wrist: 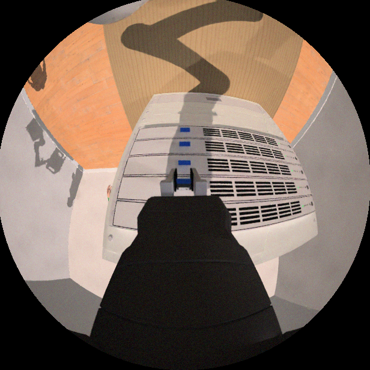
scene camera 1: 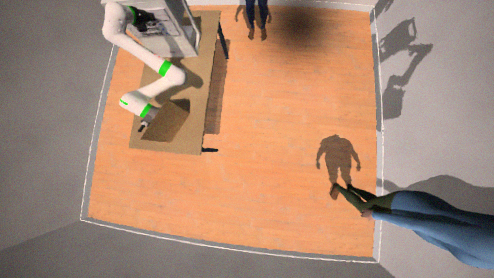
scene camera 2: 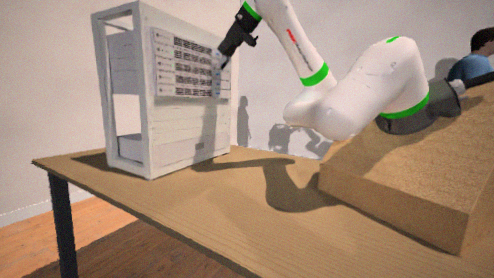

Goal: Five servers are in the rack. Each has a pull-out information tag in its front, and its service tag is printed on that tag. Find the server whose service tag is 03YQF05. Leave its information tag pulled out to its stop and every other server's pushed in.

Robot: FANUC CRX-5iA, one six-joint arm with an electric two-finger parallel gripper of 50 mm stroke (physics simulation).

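Pixels of known places: gripper, between the fingertips: point(scene camera 1: 157, 21) point(scene camera 2: 219, 67); arm's base, origin of its link: point(scene camera 1: 155, 115) point(scene camera 2: 405, 115).
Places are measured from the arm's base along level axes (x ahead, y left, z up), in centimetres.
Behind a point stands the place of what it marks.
Note:
The white rack point(scene camera 1: 176, 48) @(y 7.5, x 74.3, z -13.8 cm) point(scene camera 2: 145, 125) @(y 41.0, x 73.4, z -7.0 cm) point(wrist: 295, 234) holds five stacked servers. In the wrist view their order is inverted, with the lowest server nearest the table. Three blue-marked information tags show there: the lowest server's tag point(wrist: 185, 130), the second-lowest server's tag point(wrist: 184, 144) and the middle server's tag point(wrist: 184, 162). My gripper point(scene camera 2: 221, 64) @(y 4.5, x 72.2, z 17.3 cm) point(wrist: 183, 175) is shut on the blue-marked tag of the second server from the top, at that server's front. The top server's tag is hidden behind the gripper body. No service tag print is readable.
The rack stands on the wooden table point(scene camera 1: 190, 115) @(y -15.2, x 10.0, z -27.6 cm) point(scene camera 2: 200, 215) @(y 45.3, x 40.8, z -27.6 cm). The arm's base is on a slanted brown block point(scene camera 1: 167, 122) @(y -7.5, x -3.5, z -6.0 cm) point(scene camera 2: 400, 210) @(y 17.2, x -1.9, z -23.0 cm). One person point(scene camera 1: 435, 220) stands at the room's right side; another person's legs point(scene camera 1: 256, 15) show near the back wall.

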